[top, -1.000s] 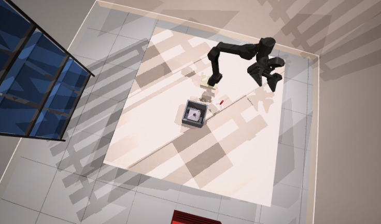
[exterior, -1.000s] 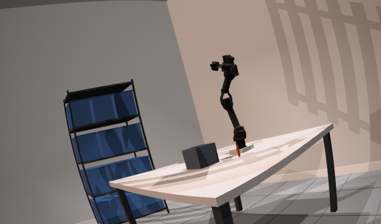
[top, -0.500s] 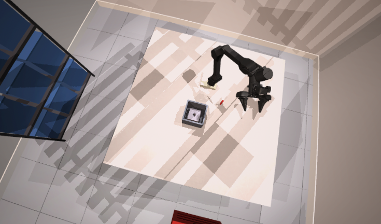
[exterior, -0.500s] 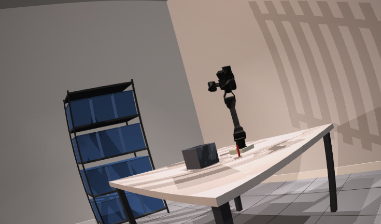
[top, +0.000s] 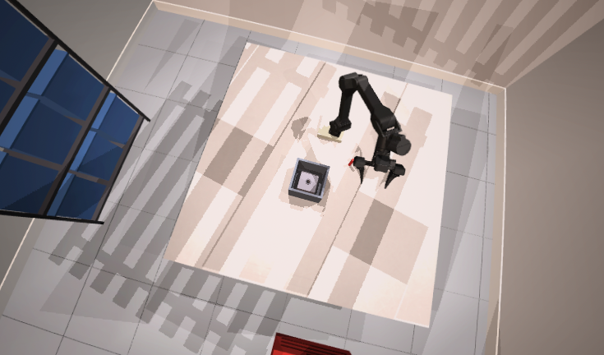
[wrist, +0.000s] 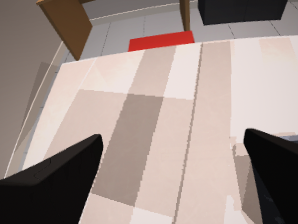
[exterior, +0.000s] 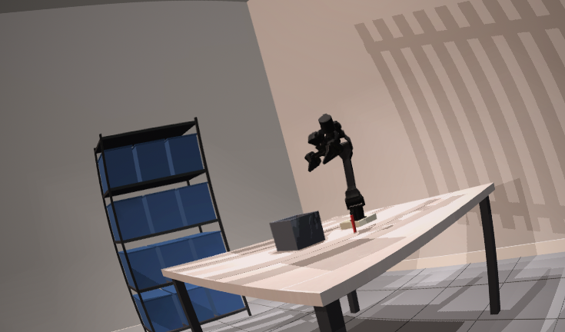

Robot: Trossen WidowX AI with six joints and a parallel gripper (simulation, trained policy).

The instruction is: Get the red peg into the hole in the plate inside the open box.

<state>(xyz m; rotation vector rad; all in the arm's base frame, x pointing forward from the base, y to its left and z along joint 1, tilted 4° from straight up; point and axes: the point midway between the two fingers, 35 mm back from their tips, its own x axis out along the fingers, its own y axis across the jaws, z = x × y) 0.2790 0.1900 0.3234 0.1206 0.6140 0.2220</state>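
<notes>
My gripper tip is now 17 cm past the red peg, 8 cm to the left of it and 28 cm above it. From my gripper tip the other things lie so: light plate: 2 cm ahead, 24 cm to the right, 27 cm below.
</notes>
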